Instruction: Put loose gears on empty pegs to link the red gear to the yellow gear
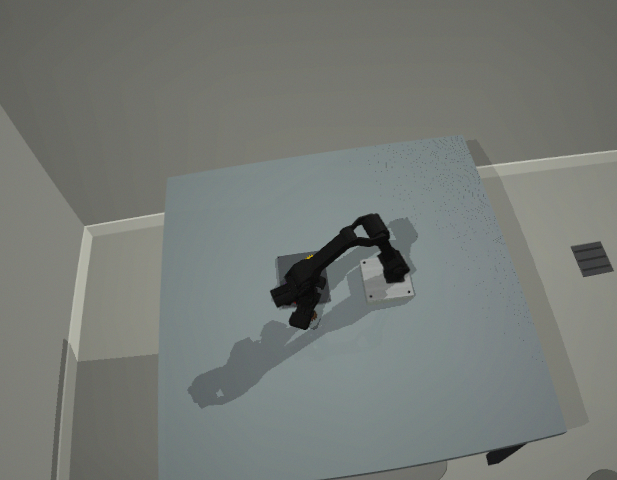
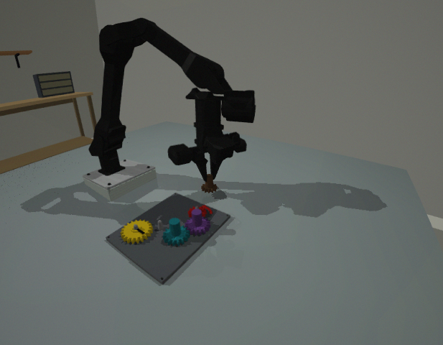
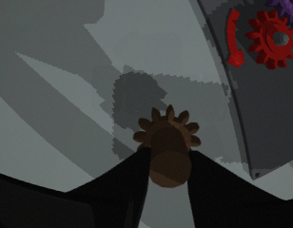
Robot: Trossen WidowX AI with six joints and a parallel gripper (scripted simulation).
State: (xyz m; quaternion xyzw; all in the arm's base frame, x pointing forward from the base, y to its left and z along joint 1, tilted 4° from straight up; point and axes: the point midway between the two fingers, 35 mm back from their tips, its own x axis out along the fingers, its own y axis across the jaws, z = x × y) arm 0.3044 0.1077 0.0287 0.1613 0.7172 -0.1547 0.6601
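My gripper tip is 17 cm to the left of the teal gear, 5 cm short of it and 2 cm above it. The rest, counted from my gripper tip: red gear: 9 cm to the right, 3 cm below, 3 cm ahead; then brown gear: 1 cm below; then red arrow: 6 cm to the right, 4 cm below, 4 cm ahead.
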